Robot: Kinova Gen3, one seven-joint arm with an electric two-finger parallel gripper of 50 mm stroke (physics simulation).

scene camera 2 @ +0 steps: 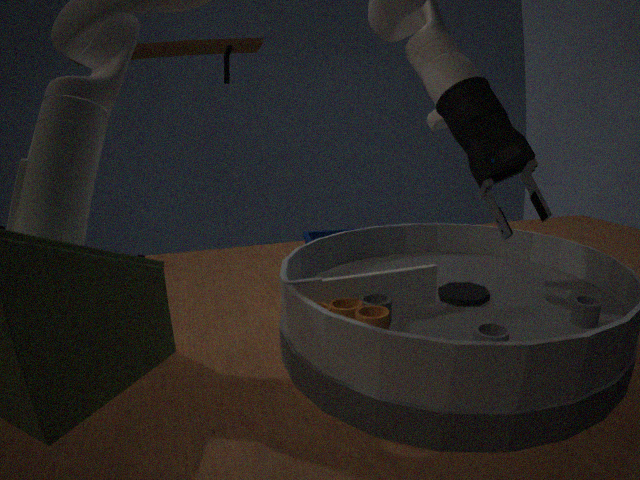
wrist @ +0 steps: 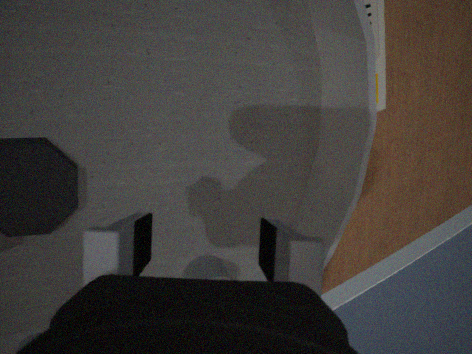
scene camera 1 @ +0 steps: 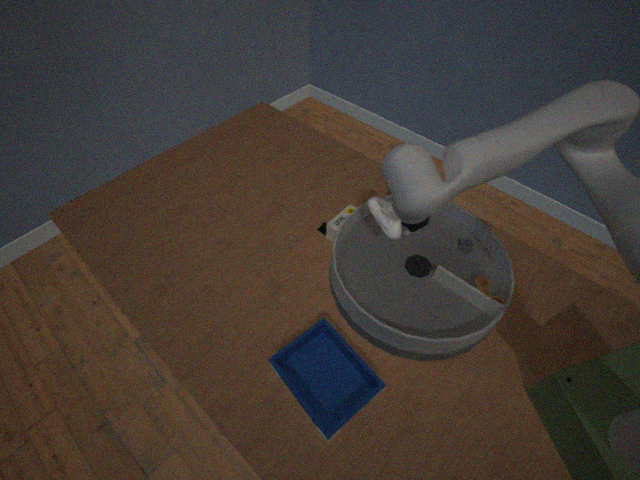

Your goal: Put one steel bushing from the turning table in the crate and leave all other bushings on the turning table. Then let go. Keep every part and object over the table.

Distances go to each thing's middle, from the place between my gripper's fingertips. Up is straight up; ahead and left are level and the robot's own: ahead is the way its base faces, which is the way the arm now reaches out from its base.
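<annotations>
The blue crate [scene camera 1: 331,382] is 35 cm to the left of my hand, and it is also 11 cm behind my hand and 11 cm below it. As for the grey turning table [scene camera 1: 391,280], my gripper is now 8 cm above it, 8 cm past it and 1 cm to the right of it.
</annotations>
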